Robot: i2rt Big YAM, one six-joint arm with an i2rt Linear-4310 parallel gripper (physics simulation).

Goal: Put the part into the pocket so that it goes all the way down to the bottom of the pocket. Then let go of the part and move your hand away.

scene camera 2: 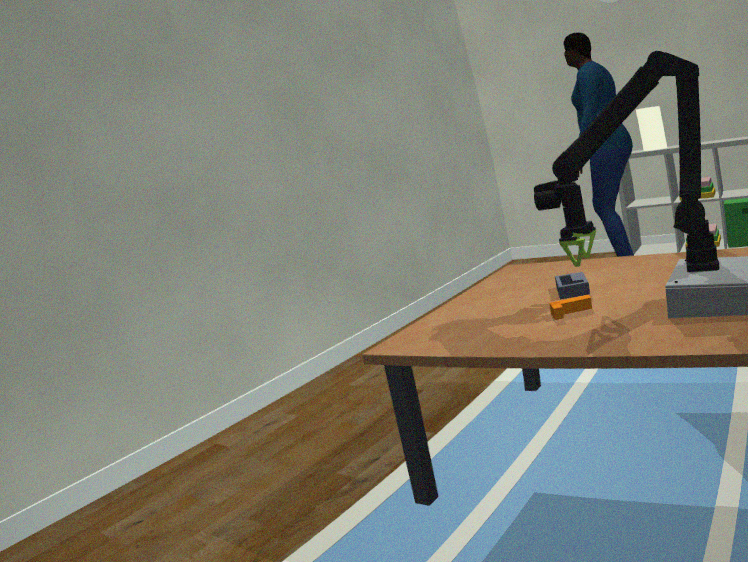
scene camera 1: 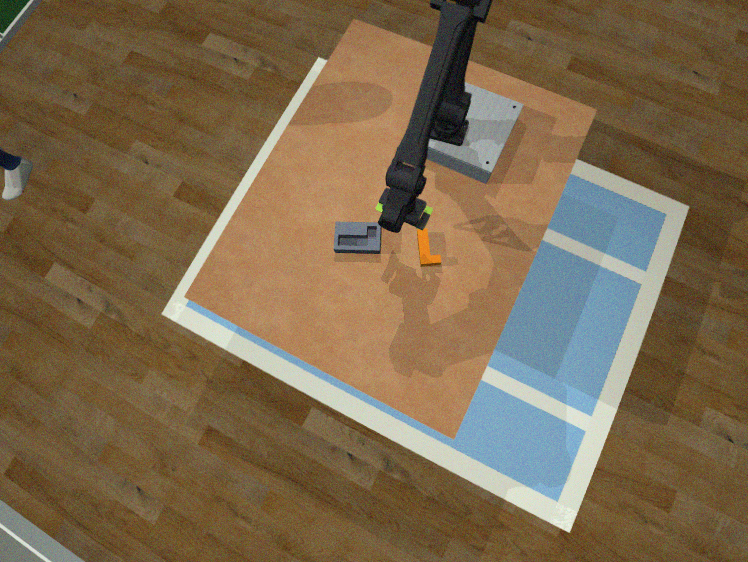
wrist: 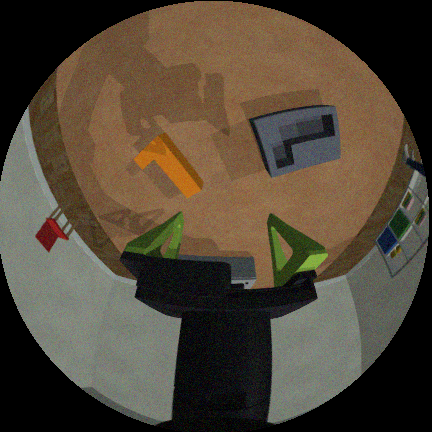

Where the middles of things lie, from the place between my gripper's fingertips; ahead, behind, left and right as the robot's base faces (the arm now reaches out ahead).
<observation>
The orange L-shaped part [wrist: 162,149] lies 10 cm below my hand, 9 cm to the left of it and 4 cm ahead of it.
</observation>
